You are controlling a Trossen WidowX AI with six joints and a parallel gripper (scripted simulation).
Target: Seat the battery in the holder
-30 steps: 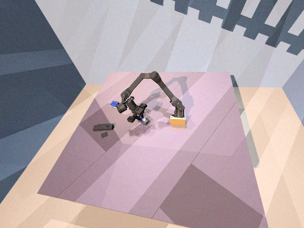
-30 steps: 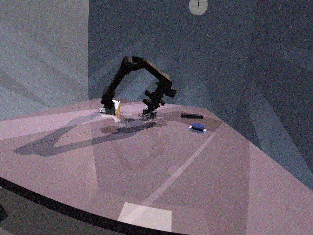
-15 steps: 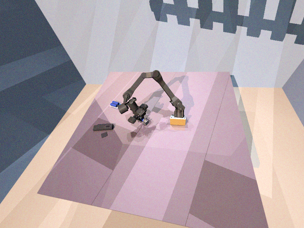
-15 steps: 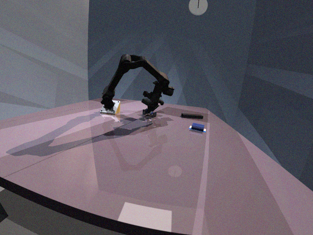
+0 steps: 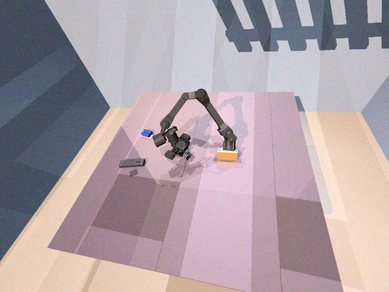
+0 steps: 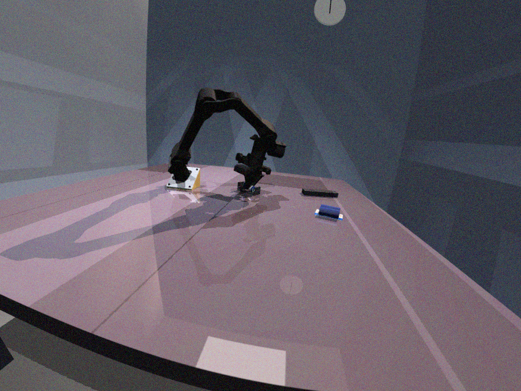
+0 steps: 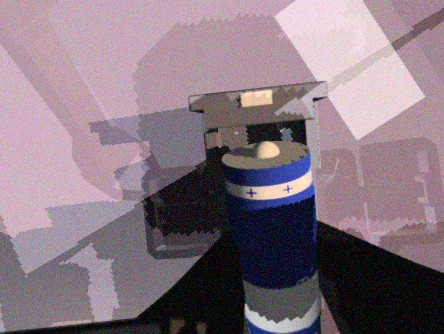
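Now: the cream battery 1 cm above my gripper tip. Also, from my gripper tip: dark remote-like block: 30 cm ahead, 14 cm to the left; dark chip: 26 cm ahead, 20 cm to the left, 1 cm below; white tray: 33 cm ahead, 12 cm to the right.
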